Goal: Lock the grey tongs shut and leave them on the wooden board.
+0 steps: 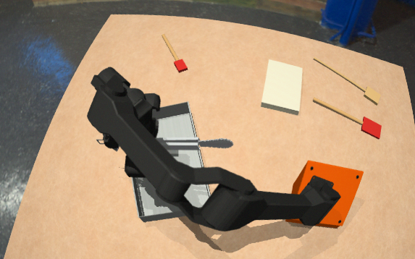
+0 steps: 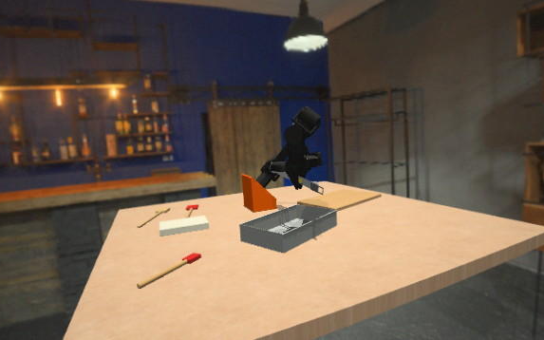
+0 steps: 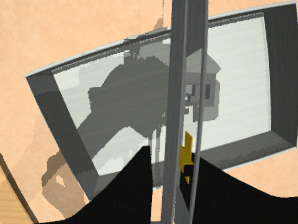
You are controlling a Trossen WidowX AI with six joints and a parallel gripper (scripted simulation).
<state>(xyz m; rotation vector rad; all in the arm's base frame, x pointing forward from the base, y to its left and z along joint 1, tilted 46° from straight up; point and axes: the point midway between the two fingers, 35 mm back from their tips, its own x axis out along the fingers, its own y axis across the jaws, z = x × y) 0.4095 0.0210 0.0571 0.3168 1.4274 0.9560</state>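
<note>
Right now my gripper tip is 2 cm short of the yellow piece and 3 cm below it. Round my gripper tip: grey roasting tin 3 cm to the right, 12 cm below; then cream block 24 cm behind, 40 cm to the right, 14 cm below; then wooden board 36 cm behind, 34 cm to the left, 14 cm below.
</note>
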